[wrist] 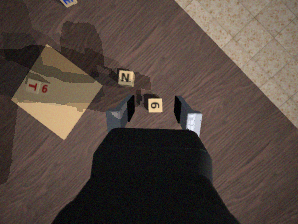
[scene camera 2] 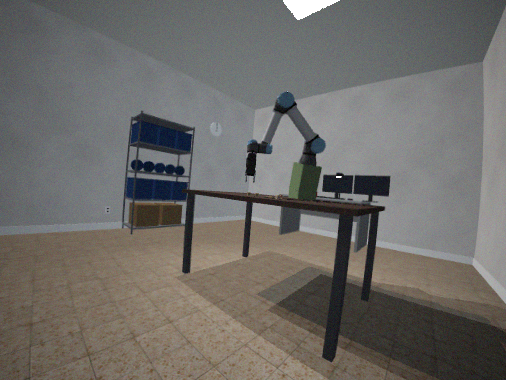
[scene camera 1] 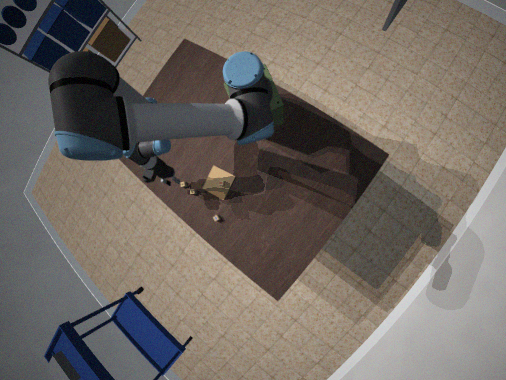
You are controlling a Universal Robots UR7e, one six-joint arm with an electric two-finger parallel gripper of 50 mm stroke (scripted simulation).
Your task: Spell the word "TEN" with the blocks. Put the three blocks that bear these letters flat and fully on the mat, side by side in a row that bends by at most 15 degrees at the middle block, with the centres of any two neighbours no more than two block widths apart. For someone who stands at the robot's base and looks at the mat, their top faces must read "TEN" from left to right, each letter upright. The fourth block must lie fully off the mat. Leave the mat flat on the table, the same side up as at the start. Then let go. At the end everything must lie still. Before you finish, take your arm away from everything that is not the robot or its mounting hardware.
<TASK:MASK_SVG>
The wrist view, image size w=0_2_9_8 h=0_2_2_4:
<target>gripper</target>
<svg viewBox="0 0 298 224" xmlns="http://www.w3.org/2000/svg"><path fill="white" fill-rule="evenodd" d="M51 223L241 224L229 212L213 186L212 158L199 138L202 113L200 111L193 111L182 96L175 96L174 114L182 130L125 128L135 112L134 95L128 95L115 109L108 109L106 111L108 134L93 154L90 179L74 200L68 203Z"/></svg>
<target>tan mat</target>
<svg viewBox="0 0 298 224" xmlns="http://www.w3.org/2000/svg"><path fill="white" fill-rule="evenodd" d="M46 45L11 100L65 140L102 88L102 84L50 45ZM28 78L50 83L48 95L27 92Z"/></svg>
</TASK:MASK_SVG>
